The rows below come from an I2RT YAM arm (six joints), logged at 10 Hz.
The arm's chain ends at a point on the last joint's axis. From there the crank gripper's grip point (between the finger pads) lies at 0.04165 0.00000 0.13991 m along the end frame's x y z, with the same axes.
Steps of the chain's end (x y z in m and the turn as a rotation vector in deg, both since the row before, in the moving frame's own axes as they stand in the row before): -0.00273 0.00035 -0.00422 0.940 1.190 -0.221; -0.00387 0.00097 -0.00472 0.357 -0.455 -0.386; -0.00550 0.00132 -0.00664 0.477 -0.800 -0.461; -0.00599 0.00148 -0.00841 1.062 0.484 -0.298; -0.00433 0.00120 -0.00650 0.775 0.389 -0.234; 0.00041 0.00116 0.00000 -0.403 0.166 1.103; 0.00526 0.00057 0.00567 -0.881 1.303 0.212; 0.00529 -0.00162 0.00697 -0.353 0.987 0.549
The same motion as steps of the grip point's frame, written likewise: 0.00016 -0.00210 -0.00514 0.940 1.190 -0.221; -0.00499 -0.00018 -0.00440 0.357 -0.455 -0.386; -0.00746 -0.00017 -0.00608 0.477 -0.800 -0.461; -0.00482 -0.00133 -0.00879 1.062 0.484 -0.298; -0.00339 -0.00086 -0.00680 0.775 0.389 -0.234; 0.00080 0.00295 -0.00013 -0.403 0.166 1.103; 0.00843 0.00287 0.00467 -0.881 1.303 0.212; 0.00769 -0.00035 0.00623 -0.353 0.987 0.549
